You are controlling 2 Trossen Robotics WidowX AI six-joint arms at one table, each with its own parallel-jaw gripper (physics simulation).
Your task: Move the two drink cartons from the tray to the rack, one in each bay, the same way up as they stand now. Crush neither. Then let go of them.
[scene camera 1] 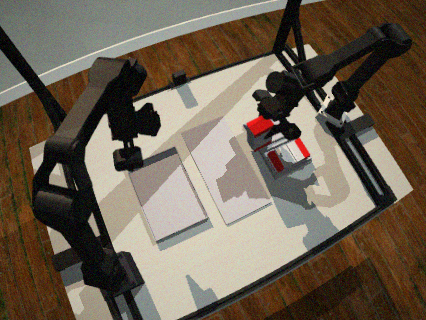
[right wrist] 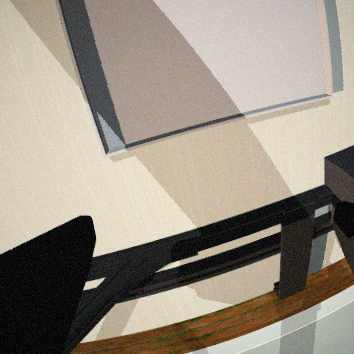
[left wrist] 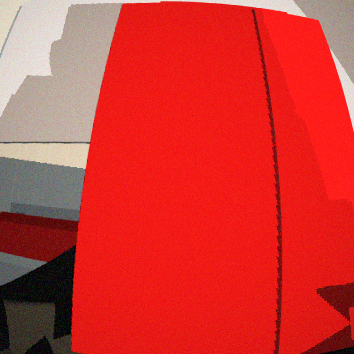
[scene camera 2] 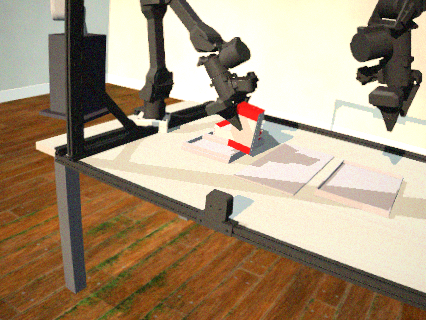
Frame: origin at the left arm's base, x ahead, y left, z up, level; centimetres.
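Seen in the pictures: left gripper, fingertip midpoint: [left wrist: 203, 225] [scene camera 2: 244, 127]; right gripper, fingertip midpoint: [right wrist: 218, 222] [scene camera 2: 396, 123]; left arm's base, origin of the base link: [scene camera 1: 334, 110] [scene camera 2: 153, 116]; right arm's base, origin of the base link: [scene camera 1: 113, 275].
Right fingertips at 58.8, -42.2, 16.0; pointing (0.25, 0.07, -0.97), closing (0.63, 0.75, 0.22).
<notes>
Pixels of each thing's top centre, then the offset from my right fingertips to it, as dx, dy, dz. "*": a spot on its surface instead. Level surfaces: height alone.
- white drink carton with a red top, middle of its top: [left wrist: 195, 182] [scene camera 2: 249, 104] [scene camera 1: 264, 123] -30.6, +23.5, -4.8
- carton's red face, surface spot: [left wrist: 182, 175] * -30.3, +23.6, -5.3
- low grey rack, middle of its top: [scene camera 2: 225, 140] [scene camera 1: 278, 140] -35.7, +29.8, -17.6
- second carton, middle of its top: [scene camera 2: 237, 129] [scene camera 1: 289, 154] -32.1, +35.0, -15.4
- left flat tray, middle of its top: [right wrist: 215, 32] [scene camera 2: 363, 181] [scene camera 1: 165, 191] -0.7, +8.5, -18.0
- second flat pale board, its level: dz -19.2
My left gripper [scene camera 1: 275, 130] [scene camera 2: 243, 123] is shut on a white drink carton with a red top [scene camera 1: 259, 133] [scene camera 2: 247, 131]. The carton's red face [left wrist: 182, 175] fills the left wrist view. It is tilted and sits at the near-left edge of the low grey rack [scene camera 1: 304, 165] [scene camera 2: 208, 149]. A second carton [scene camera 1: 289, 153] [scene camera 2: 221, 128] with red ends lies in the rack under the left arm. My right gripper [scene camera 1: 128, 159] is open and empty. It hangs over the far corner of the left flat tray [scene camera 1: 177, 203] [right wrist: 267, 53].
A second flat pale board [scene camera 1: 235, 190] [scene camera 2: 288, 171] lies in the middle of the table, between the left tray and the rack. Black frame rails [scene camera 1: 332, 238] [right wrist: 225, 232] run round the table edge, with a small black block [scene camera 2: 218, 206] on the front rail.
</notes>
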